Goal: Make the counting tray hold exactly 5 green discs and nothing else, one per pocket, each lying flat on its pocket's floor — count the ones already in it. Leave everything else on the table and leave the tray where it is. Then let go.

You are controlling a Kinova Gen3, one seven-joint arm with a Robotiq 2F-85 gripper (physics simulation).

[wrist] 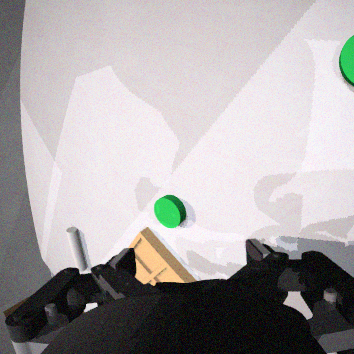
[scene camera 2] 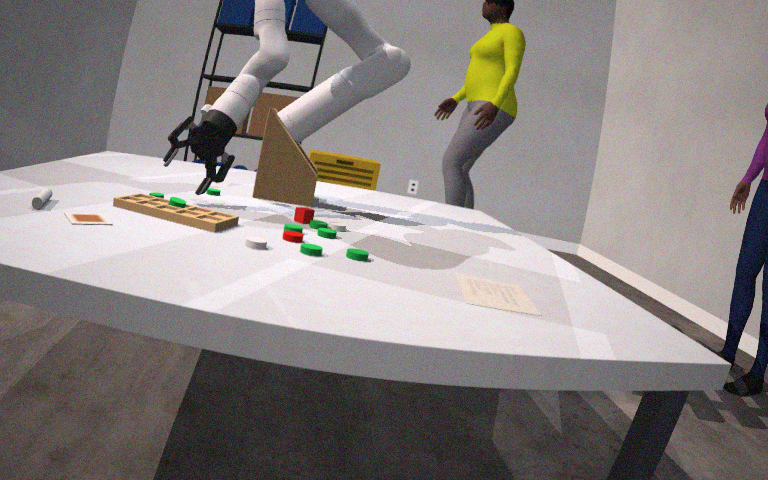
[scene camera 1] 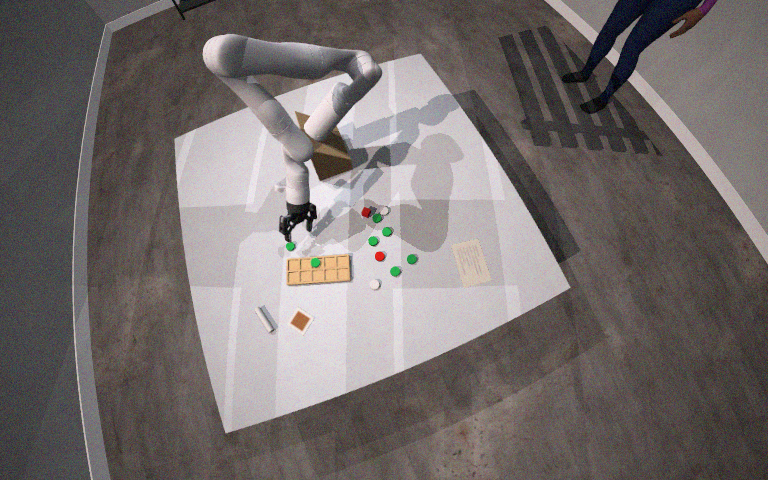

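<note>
The wooden counting tray (scene camera 1: 337,274) (scene camera 2: 225,225) (wrist: 160,251) has two rows of pockets. One green disc (scene camera 1: 315,262) (scene camera 2: 177,202) is in its back row; whether it lies fully flat is unclear. My gripper (scene camera 1: 299,233) (scene camera 2: 184,178) (wrist: 189,256) is open and empty, above the table behind the tray. A loose green disc (scene camera 1: 290,246) (scene camera 2: 156,194) (wrist: 170,211) lies just behind the tray's left corner, beyond the fingertips in the wrist view. Another green disc (scene camera 2: 213,191) (wrist: 348,60) lies farther back. Several green discs (scene camera 1: 386,231) (scene camera 2: 357,254) lie right of the tray.
Among the right-hand discs are a red disc (scene camera 1: 379,255) (scene camera 2: 292,236), white discs (scene camera 1: 374,284) (scene camera 2: 256,243) and a red cube (scene camera 1: 366,212) (scene camera 2: 304,215). A grey cylinder (scene camera 1: 265,319) (scene camera 2: 41,198) and a brown-centred square (scene camera 1: 300,320) lie in front. A brown wedge (scene camera 2: 286,164) stands behind.
</note>
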